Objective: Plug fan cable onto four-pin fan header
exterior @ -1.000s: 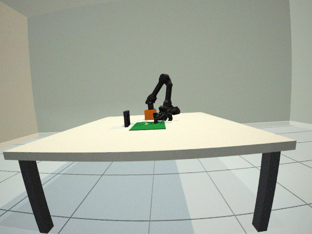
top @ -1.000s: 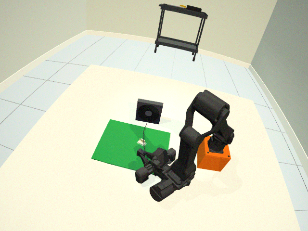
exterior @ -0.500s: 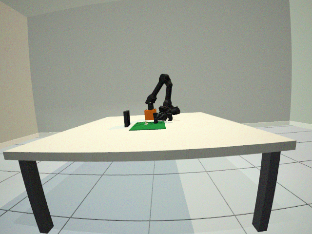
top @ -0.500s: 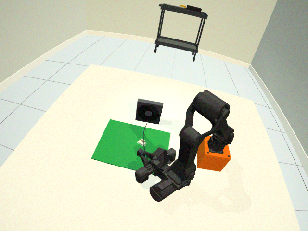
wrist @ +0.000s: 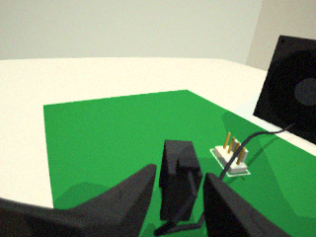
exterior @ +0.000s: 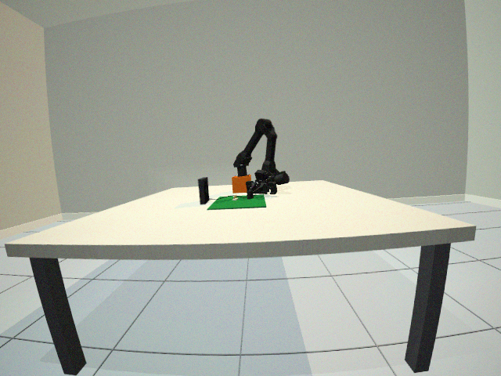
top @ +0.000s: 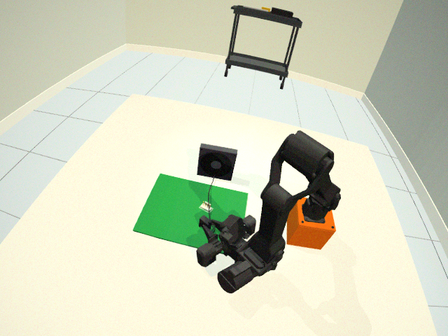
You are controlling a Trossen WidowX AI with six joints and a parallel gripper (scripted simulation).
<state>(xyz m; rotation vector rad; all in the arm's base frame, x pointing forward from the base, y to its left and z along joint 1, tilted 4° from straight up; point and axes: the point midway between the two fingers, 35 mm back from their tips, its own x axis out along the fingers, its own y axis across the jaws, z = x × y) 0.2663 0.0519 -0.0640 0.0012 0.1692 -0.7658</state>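
Right now the dark plug is 10 mm below my gripper tip. Also, from my gripper tip: green board (40 mm ahead, 60 mm to the right, 50 mm below); then white four-pin fan header (10 mm ahead, 80 mm to the right, 30 mm below); then fan (220 mm to the right, 30 mm above).
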